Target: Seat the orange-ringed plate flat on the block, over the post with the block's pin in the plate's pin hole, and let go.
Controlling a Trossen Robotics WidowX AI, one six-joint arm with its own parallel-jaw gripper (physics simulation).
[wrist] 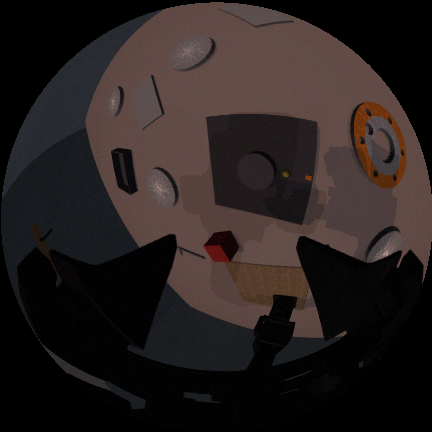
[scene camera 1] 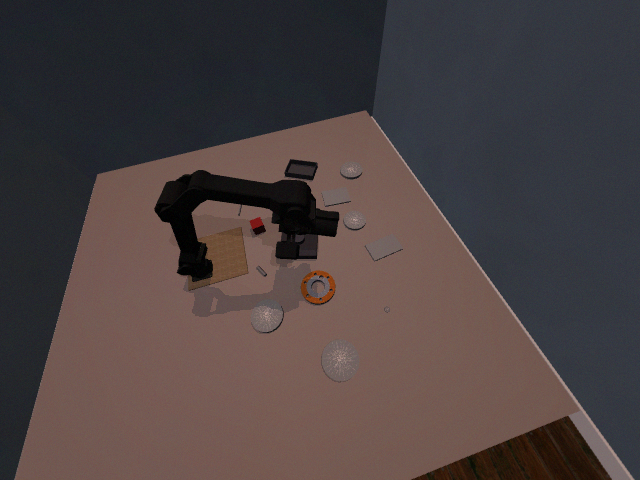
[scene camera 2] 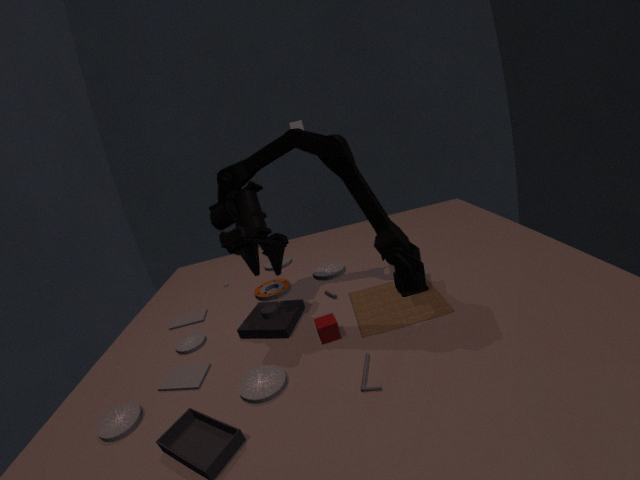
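Pixels of known places: gripper, fingertip midpoint: (wrist: 239, 242) (scene camera 2: 268, 275); arm's base at its link origin: (wrist: 284, 300) (scene camera 1: 202, 270) (scene camera 2: 412, 287).
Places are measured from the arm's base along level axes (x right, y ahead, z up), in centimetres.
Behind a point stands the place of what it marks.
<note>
The orange-ringed plate (scene camera 1: 326, 298) {x 21.2, y 37.0, z 1.0 cm} (scene camera 2: 260, 288) {x 17.9, y 39.2, z 1.0 cm} (wrist: 385, 178) {x 16.6, y 31.6, z 1.1 cm} lies flat on the table beside the block, apart from it. Its grey inner part has a large central hole and a small hole near the inner edge. The dark block (scene camera 1: 308, 249) {x 4.0, y 35.9, z 2.2 cm} (scene camera 2: 258, 328) {x -5.9, y 36.1, z 2.1 cm} (wrist: 230, 190) {x -5.2, y 31.4, z 2.1 cm} has a round post (scene camera 2: 269, 309) {x -1.1, y 33.5, z 3.7 cm} (wrist: 256, 170) {x -0.5, y 33.8, z 3.7 cm}. A small yellow pin (wrist: 286, 174) {x 2.3, y 32.8, z 2.7 cm} and an orange mark (wrist: 308, 178) {x 4.7, y 32.0, z 2.3 cm} sit beside the post. My gripper (scene camera 2: 267, 273) {x 0.1, y 31.4, z 11.6 cm} (wrist: 239, 242) {x 0.1, y 31.4, z 11.6 cm} is open and empty, raised well above the table near the block. The arm partly hides the block in scene camera 1.
A red cube (scene camera 1: 257, 225) {x -9.8, y 21.1, z 3.7 cm} (scene camera 2: 327, 328) {x -13.0, y 20.7, z 3.1 cm} (wrist: 221, 246) {x -9.3, y 22.6, z 3.5 cm} and a wooden board (scene camera 1: 227, 255) {x -3.4, y 8.7, z 0.0 cm} (scene camera 2: 398, 310) {x -8.0, y 5.5, z 0.0 cm} are on the arm-base side. A dark tray (scene camera 1: 301, 169) {x -35.8, y 42.6, z 0.0 cm} (scene camera 2: 200, 442) {x -34.1, y 42.9, z 0.0 cm}, several pale discs, two flat grey slabs, a short grey rod (scene camera 1: 261, 270) {x 6.2, y 19.4, z 0.8 cm} (scene camera 2: 330, 294) {x 5.6, y 19.3, z 0.6 cm} and a bent rod (scene camera 2: 366, 372) {x -24.6, y 15.3, z 0.2 cm} lie around.
</note>
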